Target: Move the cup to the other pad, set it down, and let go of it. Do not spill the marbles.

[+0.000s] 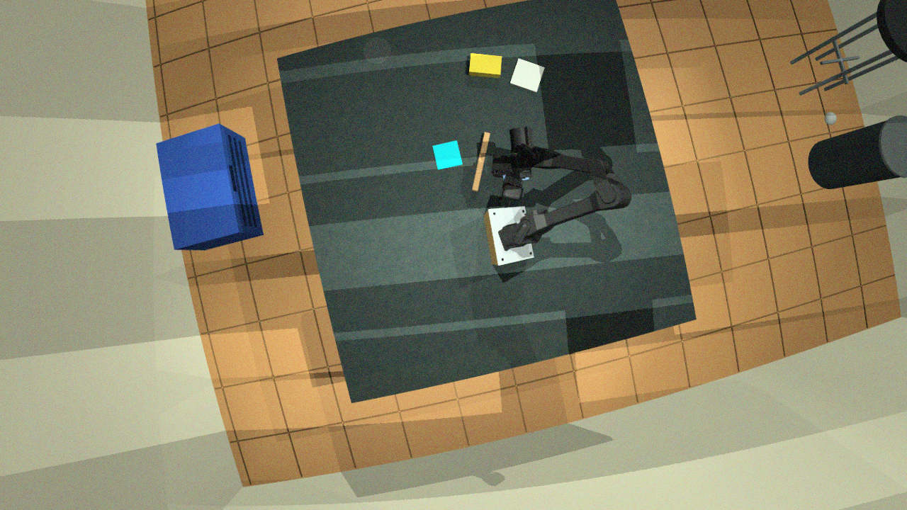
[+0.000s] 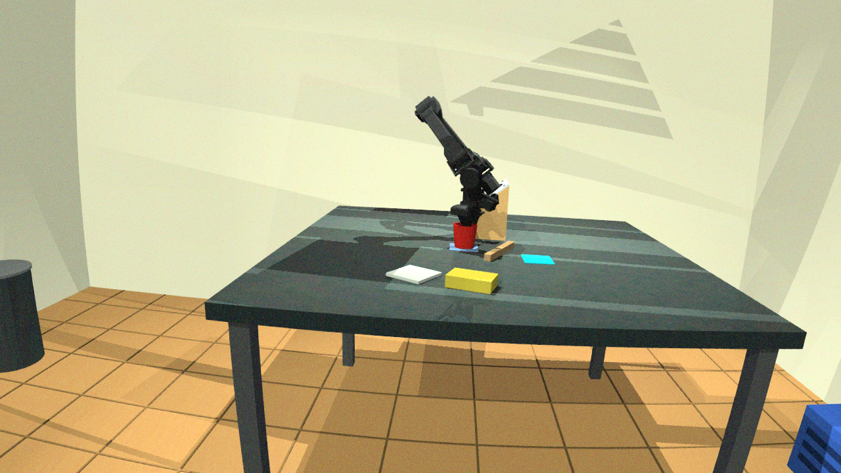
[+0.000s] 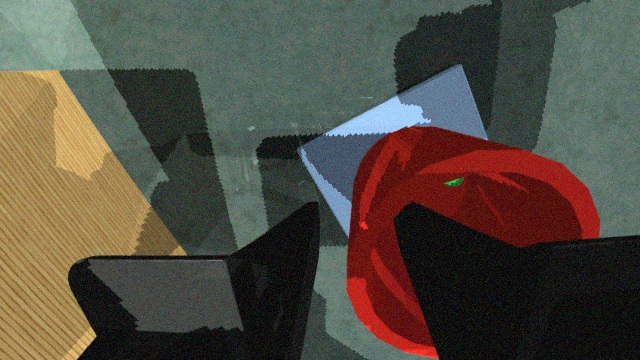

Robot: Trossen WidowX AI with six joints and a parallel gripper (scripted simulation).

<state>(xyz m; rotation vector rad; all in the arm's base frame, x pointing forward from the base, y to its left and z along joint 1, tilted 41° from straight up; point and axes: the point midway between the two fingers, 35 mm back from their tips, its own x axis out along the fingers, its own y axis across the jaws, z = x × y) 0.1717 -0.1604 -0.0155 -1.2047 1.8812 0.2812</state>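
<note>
My gripper tip is 50 mm above the pale blue pad, 20 mm to the left of it and 20 mm short of it. Round my gripper tip: red cup (20 mm to the right, 20 mm ahead); cyan pad (180 mm to the left, 160 mm ahead, 50 mm below); wooden stick (90 mm ahead, 80 mm to the left, 40 mm below).
</note>
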